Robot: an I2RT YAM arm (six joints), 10 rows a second.
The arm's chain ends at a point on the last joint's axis. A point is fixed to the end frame.
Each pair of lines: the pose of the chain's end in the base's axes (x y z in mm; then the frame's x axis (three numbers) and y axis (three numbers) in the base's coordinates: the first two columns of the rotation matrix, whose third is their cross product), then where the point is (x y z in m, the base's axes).
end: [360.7, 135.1, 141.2, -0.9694, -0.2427, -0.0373, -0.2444, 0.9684, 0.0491]
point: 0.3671 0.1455 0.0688
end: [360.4, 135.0, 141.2, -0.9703, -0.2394, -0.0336, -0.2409, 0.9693, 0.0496]
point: 0.3665 0.1454 0.0688
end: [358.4, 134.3, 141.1, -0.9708, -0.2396, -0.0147, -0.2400, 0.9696, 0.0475]
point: 0.3632 0.1442 0.0685
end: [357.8, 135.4, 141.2, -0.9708, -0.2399, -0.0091, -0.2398, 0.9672, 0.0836]
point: 0.3616 0.1478 0.0689
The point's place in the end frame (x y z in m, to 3 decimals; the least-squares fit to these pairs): -0.006 0.005 0.073
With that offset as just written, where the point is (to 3 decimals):
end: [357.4, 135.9, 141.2, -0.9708, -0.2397, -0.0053, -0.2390, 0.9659, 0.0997]
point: 0.361 0.149 0.069
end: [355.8, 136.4, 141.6, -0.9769, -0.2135, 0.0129, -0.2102, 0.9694, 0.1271]
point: 0.358 0.151 0.070
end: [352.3, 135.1, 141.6, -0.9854, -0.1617, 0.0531, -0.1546, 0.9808, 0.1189]
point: 0.352 0.149 0.069
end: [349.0, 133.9, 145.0, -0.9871, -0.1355, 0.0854, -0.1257, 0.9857, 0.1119]
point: 0.347 0.147 0.073
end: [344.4, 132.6, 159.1, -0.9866, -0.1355, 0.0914, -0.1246, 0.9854, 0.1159]
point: 0.342 0.146 0.087
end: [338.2, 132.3, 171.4, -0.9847, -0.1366, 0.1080, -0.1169, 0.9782, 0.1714]
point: 0.334 0.149 0.100
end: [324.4, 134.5, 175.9, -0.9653, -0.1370, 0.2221, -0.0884, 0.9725, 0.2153]
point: 0.312 0.154 0.106
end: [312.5, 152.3, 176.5, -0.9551, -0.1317, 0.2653, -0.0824, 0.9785, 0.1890]
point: 0.297 0.170 0.107
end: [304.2, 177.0, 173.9, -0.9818, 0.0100, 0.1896, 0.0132, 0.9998, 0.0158]
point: 0.296 0.183 0.101
